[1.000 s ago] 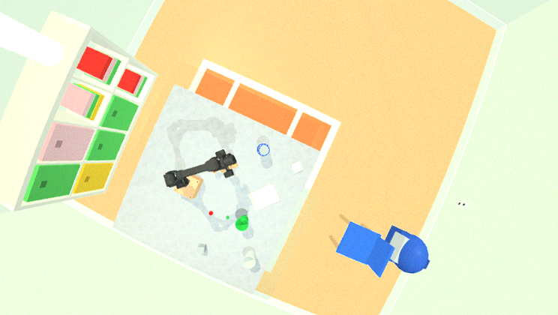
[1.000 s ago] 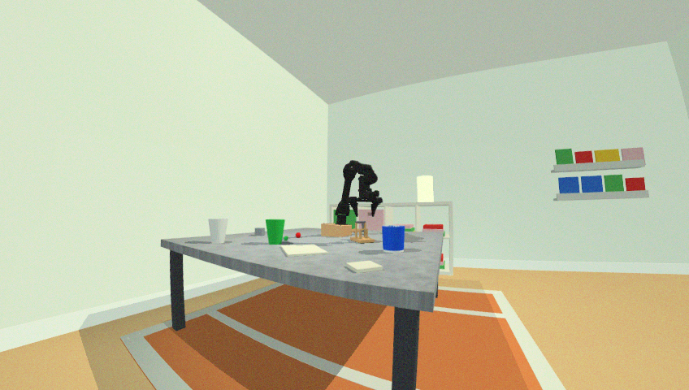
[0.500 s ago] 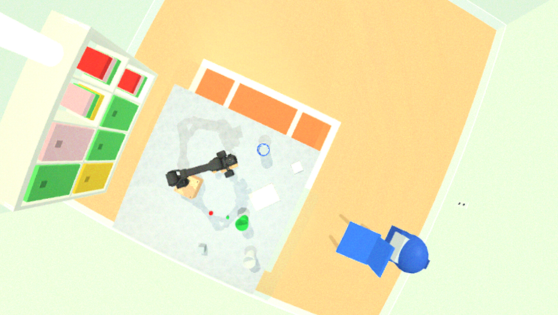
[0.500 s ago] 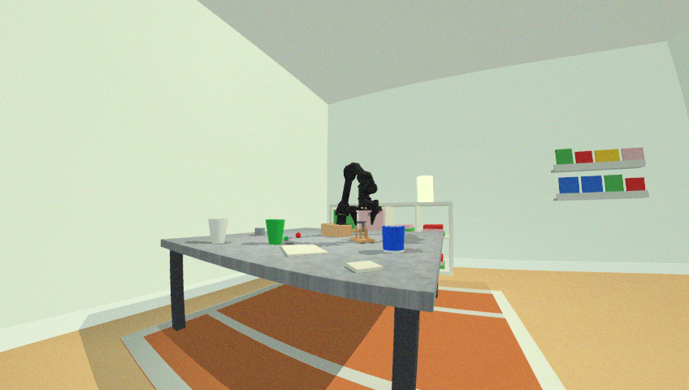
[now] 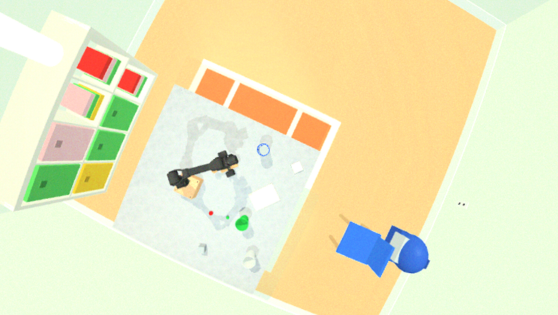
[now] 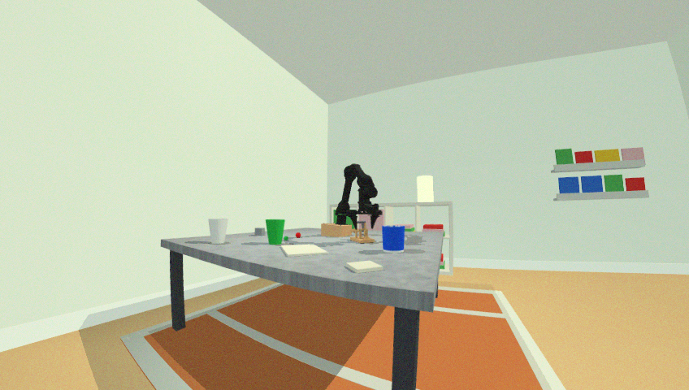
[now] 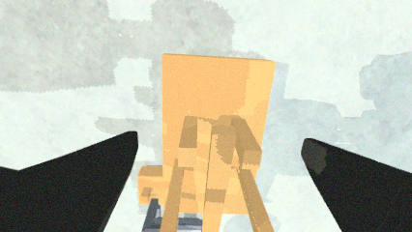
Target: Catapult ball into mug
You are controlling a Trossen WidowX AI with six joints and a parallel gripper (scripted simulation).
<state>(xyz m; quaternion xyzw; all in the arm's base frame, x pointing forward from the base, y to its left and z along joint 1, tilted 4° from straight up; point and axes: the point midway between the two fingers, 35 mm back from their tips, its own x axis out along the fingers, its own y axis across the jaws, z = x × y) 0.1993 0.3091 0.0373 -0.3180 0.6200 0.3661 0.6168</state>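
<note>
My gripper tip is 9 cm short of the red ball, 42 cm to the left of it and 5 cm above it. The rest, counted from my gripper tip: wooden catapult 5 cm behind, 6 cm to the right, 2 cm below; then blue mug 15 cm ahead, 23 cm to the left, 4 cm below; then large white pad 36 cm ahead, 7 cm to the right, 6 cm below.
</note>
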